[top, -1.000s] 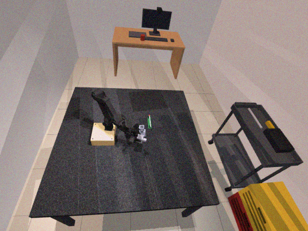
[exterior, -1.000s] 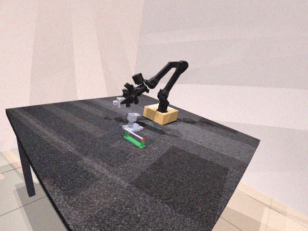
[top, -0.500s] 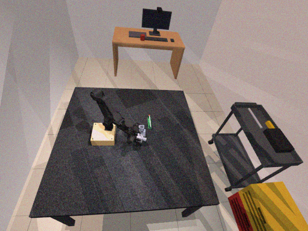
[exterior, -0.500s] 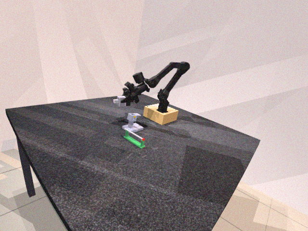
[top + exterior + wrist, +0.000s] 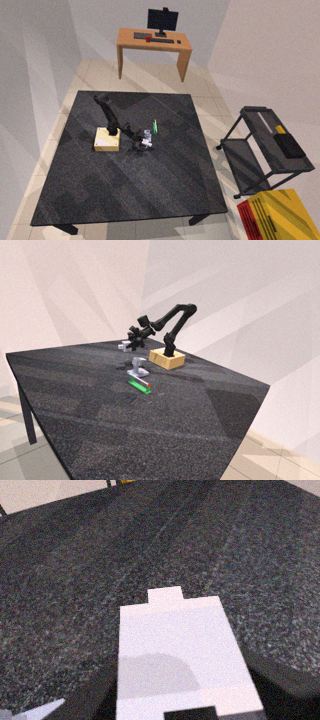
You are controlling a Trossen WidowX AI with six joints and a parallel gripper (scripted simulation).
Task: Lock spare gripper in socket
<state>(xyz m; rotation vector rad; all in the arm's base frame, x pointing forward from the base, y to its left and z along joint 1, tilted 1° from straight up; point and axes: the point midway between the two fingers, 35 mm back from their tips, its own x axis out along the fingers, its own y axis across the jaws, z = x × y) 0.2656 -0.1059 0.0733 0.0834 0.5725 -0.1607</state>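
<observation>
Right now my gripper tip is 2 cm past the grey mount, 15 cm to the right of it and 8 cm above it. Also, from my gripper tip: green cradle: 6 cm ahead, 28 cm to the left, 11 cm below; then spare gripper: 2 cm behind.
</observation>
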